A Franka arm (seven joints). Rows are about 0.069 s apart.
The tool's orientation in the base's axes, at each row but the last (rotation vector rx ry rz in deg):
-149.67, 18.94, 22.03
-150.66, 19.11, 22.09
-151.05, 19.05, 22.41
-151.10, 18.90, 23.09
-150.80, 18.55, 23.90
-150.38, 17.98, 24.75
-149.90, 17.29, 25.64
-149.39, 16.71, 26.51
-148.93, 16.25, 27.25
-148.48, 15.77, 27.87
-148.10, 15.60, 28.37
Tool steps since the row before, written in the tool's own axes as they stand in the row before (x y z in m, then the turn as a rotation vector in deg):
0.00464, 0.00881, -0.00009, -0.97, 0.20, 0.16
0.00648, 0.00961, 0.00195, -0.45, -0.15, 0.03
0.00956, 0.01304, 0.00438, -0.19, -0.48, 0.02
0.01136, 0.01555, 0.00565, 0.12, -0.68, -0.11
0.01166, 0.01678, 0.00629, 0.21, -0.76, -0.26
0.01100, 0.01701, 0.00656, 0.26, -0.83, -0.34
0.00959, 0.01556, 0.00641, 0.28, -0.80, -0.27
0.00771, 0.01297, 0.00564, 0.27, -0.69, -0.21
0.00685, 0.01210, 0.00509, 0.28, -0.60, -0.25
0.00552, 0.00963, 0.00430, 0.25, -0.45, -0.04
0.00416, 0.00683, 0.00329, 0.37, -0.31, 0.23
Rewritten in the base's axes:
0.00173, -0.00836, -0.00513, -1.00, 0.06, 0.10
0.00278, -0.00848, -0.00765, -0.38, 0.22, 0.18
0.00410, -0.01088, -0.01206, -0.04, 0.46, 0.24
0.00470, -0.01276, -0.01476, 0.34, 0.52, 0.32
0.00440, -0.01346, -0.01601, 0.48, 0.51, 0.45
0.00363, -0.01327, -0.01625, 0.56, 0.52, 0.53
0.00275, -0.01170, -0.01519, 0.56, 0.53, 0.45
0.00191, -0.00943, -0.01292, 0.50, 0.46, 0.36
0.00147, -0.00873, -0.01187, 0.50, 0.36, 0.35
0.00115, -0.00674, -0.00974, 0.37, 0.34, 0.13
0.00094, -0.00464, -0.00724, 0.36, 0.34, -0.20

